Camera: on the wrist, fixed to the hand. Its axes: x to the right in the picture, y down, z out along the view.
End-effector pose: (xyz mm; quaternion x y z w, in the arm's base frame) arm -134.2 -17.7 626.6 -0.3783 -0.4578 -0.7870 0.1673
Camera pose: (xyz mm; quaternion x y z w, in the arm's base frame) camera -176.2 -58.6 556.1 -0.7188 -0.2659 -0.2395 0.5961
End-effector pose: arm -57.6 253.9 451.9 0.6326 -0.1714 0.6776 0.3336
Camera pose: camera -82.5 328.7 405.0 -0.5542 0.4762 -0.5604 0.3899
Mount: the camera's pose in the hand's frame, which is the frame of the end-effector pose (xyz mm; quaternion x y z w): -28.6 -46.0 -74.0 0.2049 -0.2467 0.6575 0.6819
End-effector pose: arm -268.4 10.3 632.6 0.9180 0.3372 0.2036 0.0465
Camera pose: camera -345.7 23.6 680.1 -0.9074 0.3434 0.1261 0.2071
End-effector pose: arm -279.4 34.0 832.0 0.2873 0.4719 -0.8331 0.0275
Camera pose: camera -236.6 112.4 853.0 0.3063 -0.0446 -0.7175 0.6240
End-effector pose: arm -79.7 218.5 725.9 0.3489 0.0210 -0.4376 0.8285
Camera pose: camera -111.3 265.8 654.0 0.3135 -0.5091 0.1559 0.7863
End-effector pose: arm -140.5 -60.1 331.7 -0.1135 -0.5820 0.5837 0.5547
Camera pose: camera -48.9 -54.9 332.1 0.2024 0.3395 -0.9099 0.1258
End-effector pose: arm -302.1 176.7 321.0 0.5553 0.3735 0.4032 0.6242
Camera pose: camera -377.0 176.8 268.1 0.8515 -0.1818 0.4718 0.1389
